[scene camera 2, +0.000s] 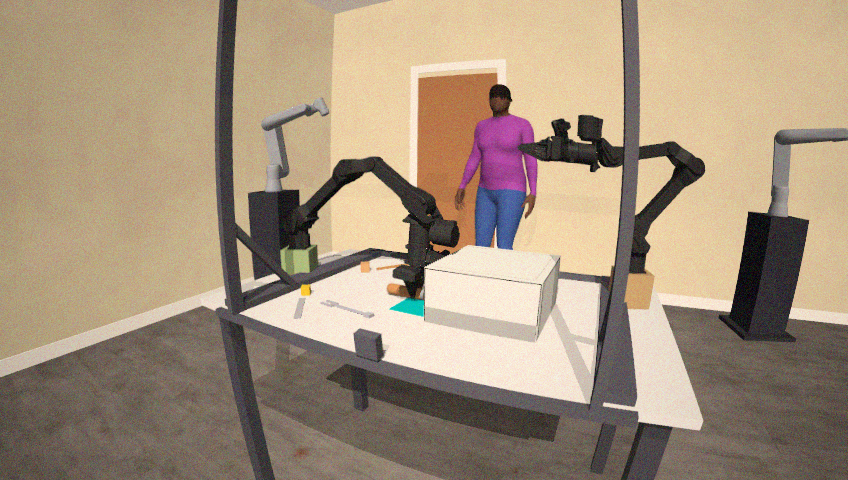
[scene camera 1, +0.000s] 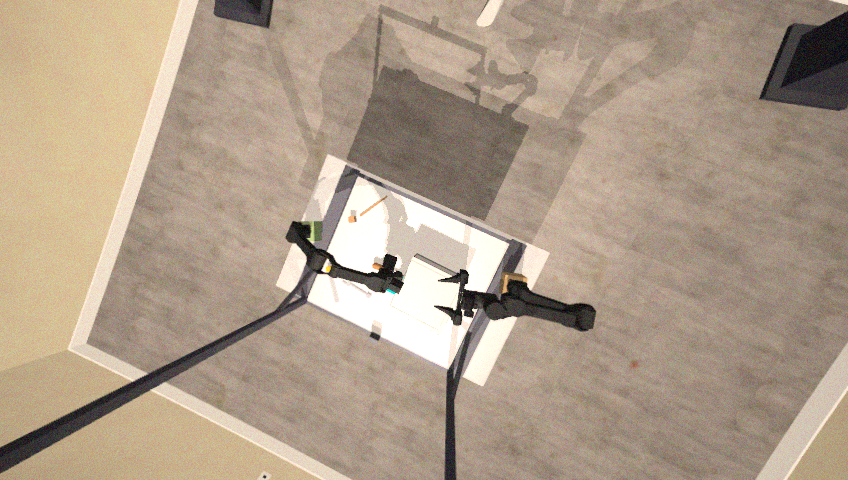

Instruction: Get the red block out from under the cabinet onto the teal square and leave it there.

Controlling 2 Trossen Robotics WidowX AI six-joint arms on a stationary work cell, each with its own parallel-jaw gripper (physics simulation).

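Where they show: left gripper, fingertip midpoint: (scene camera 2: pixel 415 296) (scene camera 1: pixel 388 270); right gripper, fingertip midpoint: (scene camera 2: pixel 519 146) (scene camera 1: pixel 435 293); left arm's base, link origin: (scene camera 2: pixel 299 247) (scene camera 1: pixel 304 231); right arm's base, link origin: (scene camera 2: pixel 632 270) (scene camera 1: pixel 514 287).
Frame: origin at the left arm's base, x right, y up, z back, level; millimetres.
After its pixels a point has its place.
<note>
The white cabinet (scene camera 1: pixel 423 297) @[z -598, x 303, y 42 mm] (scene camera 2: pixel 482 297) @[z -559, x 424, y -6 mm] stands on the table. The red block does not show in either view. The teal square (scene camera 1: pixel 390 291) @[z -411, x 316, y -92 mm] (scene camera 2: pixel 407 307) @[z -386, x 271, y -92 mm] lies at the cabinet's left side, partly hidden by the left arm in scene camera 1 and by the cabinet in scene camera 2. My left gripper (scene camera 2: pixel 411 295) @[z -402, x 202, y -85 mm] points down low over the table, at the back edge of the teal square beside the cabinet. It is shut on an orange-brown handle (scene camera 1: pixel 376 265) @[z -346, x 175, y -60 mm] (scene camera 2: pixel 397 289) @[z -353, x 200, y -67 mm], whose far end is hidden. My right gripper (scene camera 1: pixel 436 293) @[z -671, x 204, y 327 mm] (scene camera 2: pixel 521 148) @[z -671, x 204, y 327 mm] is open and empty, high above the cabinet.
A yellow cube (scene camera 1: pixel 327 269) @[z -82, x 202, y -68 mm] (scene camera 2: pixel 305 289) @[z -89, x 213, y -74 mm], a grey wrench (scene camera 1: pixel 357 289) @[z -235, x 309, y -86 mm] (scene camera 2: pixel 347 308) @[z -234, x 307, y -87 mm] and a grey strip (scene camera 2: pixel 299 308) @[z -105, x 316, y -91 mm] lie left of the teal square. An orange cube (scene camera 1: pixel 352 218) @[z -223, x -64, y -63 mm] (scene camera 2: pixel 364 266) @[z -217, x -44, y -71 mm] and an orange stick (scene camera 1: pixel 373 205) @[z -327, x -131, y -85 mm] lie farther back. Dark posts rise at the table's front corners.
</note>
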